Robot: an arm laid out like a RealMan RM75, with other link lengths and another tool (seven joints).
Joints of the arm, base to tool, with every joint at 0 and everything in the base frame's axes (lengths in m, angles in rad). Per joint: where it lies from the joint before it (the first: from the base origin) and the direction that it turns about. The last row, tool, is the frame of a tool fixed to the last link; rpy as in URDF.
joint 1: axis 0 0 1 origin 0 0 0.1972
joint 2: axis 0 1 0 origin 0 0 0
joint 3: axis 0 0 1 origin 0 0 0.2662
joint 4: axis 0 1 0 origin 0 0 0
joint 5: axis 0 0 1 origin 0 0 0.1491
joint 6: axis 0 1 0 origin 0 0 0
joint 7: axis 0 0 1 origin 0 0 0.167
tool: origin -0.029 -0.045 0.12 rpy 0.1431 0 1.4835
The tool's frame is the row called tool.
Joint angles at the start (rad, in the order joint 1, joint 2, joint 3, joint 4, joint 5, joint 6, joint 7):
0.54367 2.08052 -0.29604 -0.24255 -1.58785 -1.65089 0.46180
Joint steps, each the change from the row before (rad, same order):
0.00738 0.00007 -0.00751 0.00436 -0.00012 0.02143 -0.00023
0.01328 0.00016 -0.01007 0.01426 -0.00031 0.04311 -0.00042
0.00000 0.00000 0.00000 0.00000 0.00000 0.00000 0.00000
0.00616 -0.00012 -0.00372 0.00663 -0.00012 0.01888 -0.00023
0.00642 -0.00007 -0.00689 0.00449 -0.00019 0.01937 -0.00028
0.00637 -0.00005 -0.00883 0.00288 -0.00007 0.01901 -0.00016
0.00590 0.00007 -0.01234 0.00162 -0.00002 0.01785 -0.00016
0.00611 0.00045 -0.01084 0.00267 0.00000 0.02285 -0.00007
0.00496 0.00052 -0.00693 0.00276 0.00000 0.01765 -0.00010
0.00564 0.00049 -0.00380 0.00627 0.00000 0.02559 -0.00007
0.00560 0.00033 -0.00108 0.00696 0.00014 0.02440 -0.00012
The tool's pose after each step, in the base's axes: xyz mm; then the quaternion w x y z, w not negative. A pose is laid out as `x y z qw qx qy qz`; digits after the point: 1 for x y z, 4 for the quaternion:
120.2 422.3 2.0 0.0787 -0.5799 0.5795 0.5672
122.8 430.1 -6.4 0.0837 -0.5767 0.5914 0.5574
122.8 430.1 -6.4 0.0837 -0.5767 0.5914 0.5574
124.0 433.5 -10.0 0.0860 -0.5751 0.5965 0.5532
124.7 436.7 -14.2 0.0885 -0.5752 0.6011 0.5477
125.2 439.7 -18.5 0.0910 -0.5762 0.6052 0.5417
125.2 442.0 -23.5 0.0930 -0.5787 0.6088 0.5346
126.5 445.2 -28.9 0.0967 -0.5797 0.6138 0.5271
127.5 447.6 -32.8 0.0995 -0.5799 0.6176 0.5218
130.5 451.5 -37.1 0.1046 -0.5773 0.6241 0.5160
133.7 455.3 -40.7 0.1096 -0.5739 0.6304 0.5112

